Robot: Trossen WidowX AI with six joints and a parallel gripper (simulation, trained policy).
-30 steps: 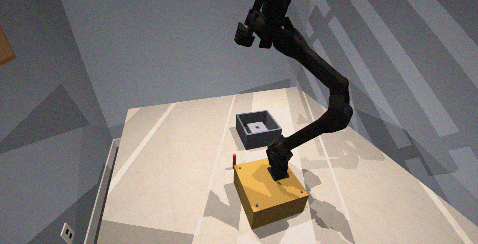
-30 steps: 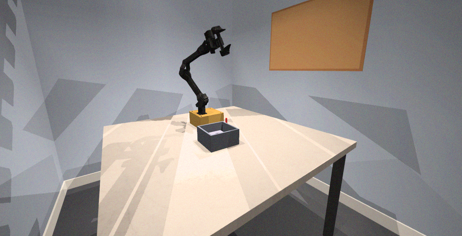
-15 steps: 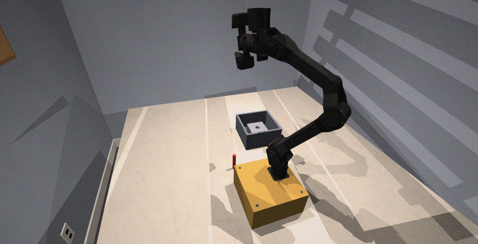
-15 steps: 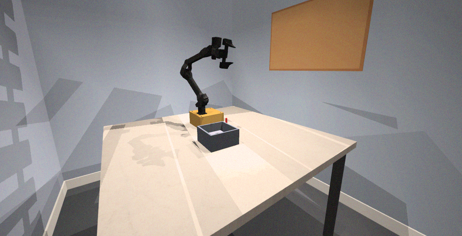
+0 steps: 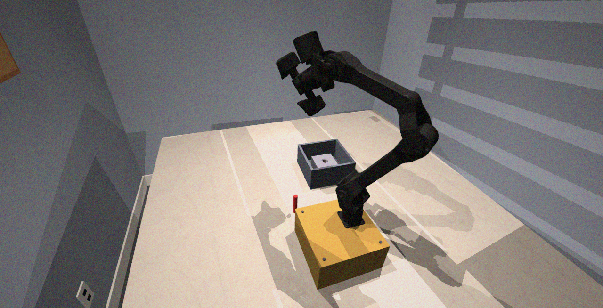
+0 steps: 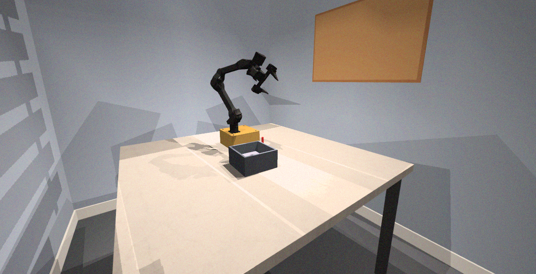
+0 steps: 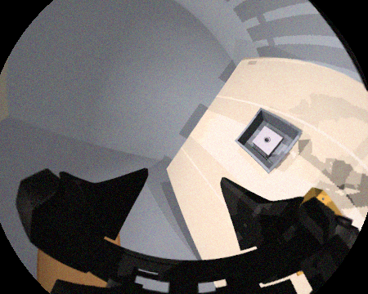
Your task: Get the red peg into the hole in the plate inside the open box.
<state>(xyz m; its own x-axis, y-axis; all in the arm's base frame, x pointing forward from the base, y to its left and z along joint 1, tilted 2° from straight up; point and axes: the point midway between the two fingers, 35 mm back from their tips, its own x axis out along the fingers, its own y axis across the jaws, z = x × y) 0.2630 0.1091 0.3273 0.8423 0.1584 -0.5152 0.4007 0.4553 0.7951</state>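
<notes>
Now: gripper tip 370 mm above the red peg, 140 mm past it and 20 mm to the right of it. Round my gripper tip: pale plate (360 mm below, 170 mm to the right, 50 mm ahead); dark grey box (380 mm below, 170 mm to the right, 50 mm ahead).
</notes>
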